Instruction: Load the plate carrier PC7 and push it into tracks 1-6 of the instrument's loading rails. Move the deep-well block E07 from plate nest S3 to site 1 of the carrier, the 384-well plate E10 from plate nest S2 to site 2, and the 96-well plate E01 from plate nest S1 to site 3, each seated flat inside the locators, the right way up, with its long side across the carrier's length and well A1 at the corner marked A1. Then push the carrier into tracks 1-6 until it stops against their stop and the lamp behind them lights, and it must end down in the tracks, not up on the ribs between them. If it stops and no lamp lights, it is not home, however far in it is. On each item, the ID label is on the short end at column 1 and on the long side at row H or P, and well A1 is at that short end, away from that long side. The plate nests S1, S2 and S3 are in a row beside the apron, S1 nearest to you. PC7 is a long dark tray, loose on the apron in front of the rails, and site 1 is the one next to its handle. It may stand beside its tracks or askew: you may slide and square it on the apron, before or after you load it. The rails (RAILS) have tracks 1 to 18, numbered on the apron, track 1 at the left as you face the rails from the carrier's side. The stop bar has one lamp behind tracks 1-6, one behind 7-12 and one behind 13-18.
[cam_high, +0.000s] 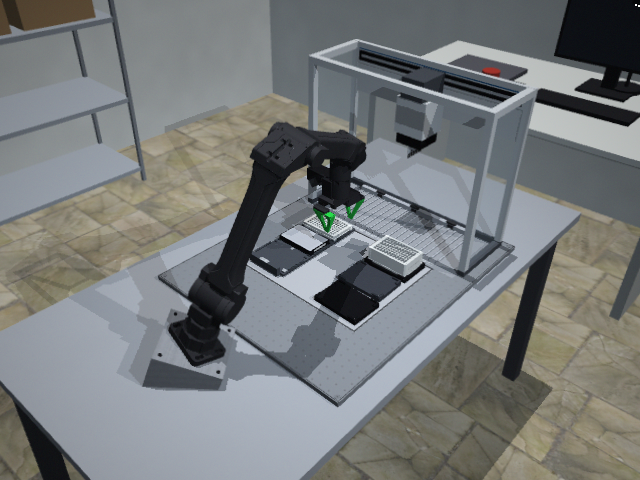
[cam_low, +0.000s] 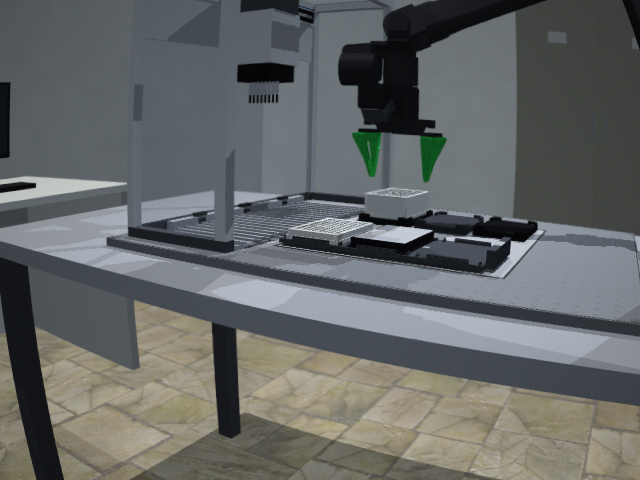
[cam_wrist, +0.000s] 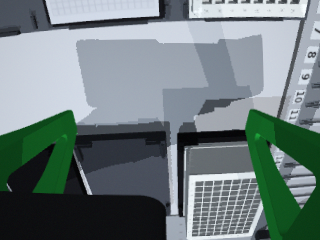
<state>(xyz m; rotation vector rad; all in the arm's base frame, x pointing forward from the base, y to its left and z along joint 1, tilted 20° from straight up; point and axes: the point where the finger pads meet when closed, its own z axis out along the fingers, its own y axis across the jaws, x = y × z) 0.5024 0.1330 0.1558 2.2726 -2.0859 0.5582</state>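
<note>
Now: hand 80 mm short of the plate nest S3, 150 mm to the left of it and 100 mm above it. The rest, counted from my hand: 96-well plate E01: 60 mm ahead, 100 mm to the left, 80 mm below; plate nest S2: 30 mm behind, 160 mm to the right, 100 mm below; dark plate carrier PC7: 50 mm behind, 90 mm to the left, 90 mm below.
</note>
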